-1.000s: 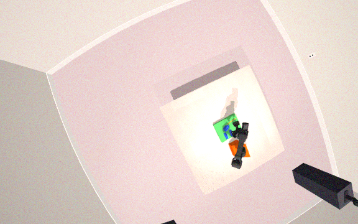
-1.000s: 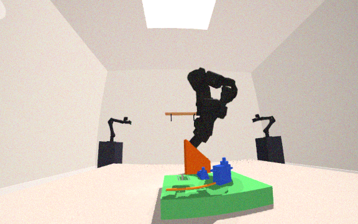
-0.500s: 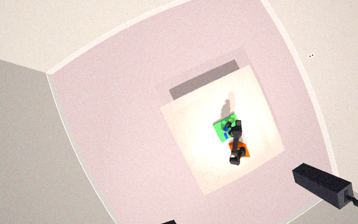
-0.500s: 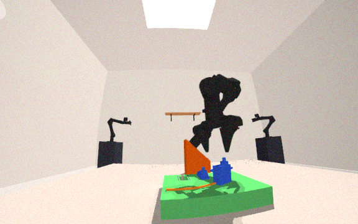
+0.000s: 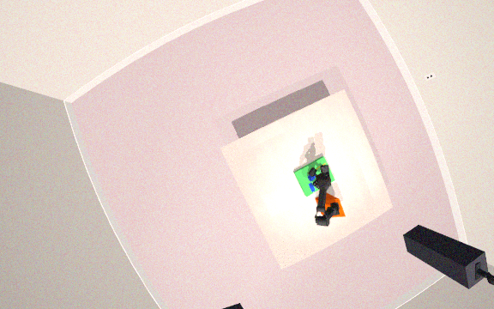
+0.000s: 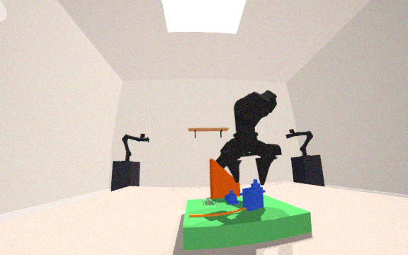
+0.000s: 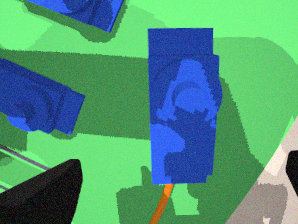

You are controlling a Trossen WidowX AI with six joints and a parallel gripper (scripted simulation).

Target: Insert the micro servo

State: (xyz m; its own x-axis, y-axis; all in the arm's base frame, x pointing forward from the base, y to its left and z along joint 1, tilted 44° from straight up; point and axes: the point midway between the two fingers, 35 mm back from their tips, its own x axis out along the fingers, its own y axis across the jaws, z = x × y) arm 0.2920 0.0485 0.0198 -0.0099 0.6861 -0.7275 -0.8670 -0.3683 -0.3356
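Right now my gripper tip is 9 cm above the green deck, 3 cm to the left of it and 1 cm short of it.
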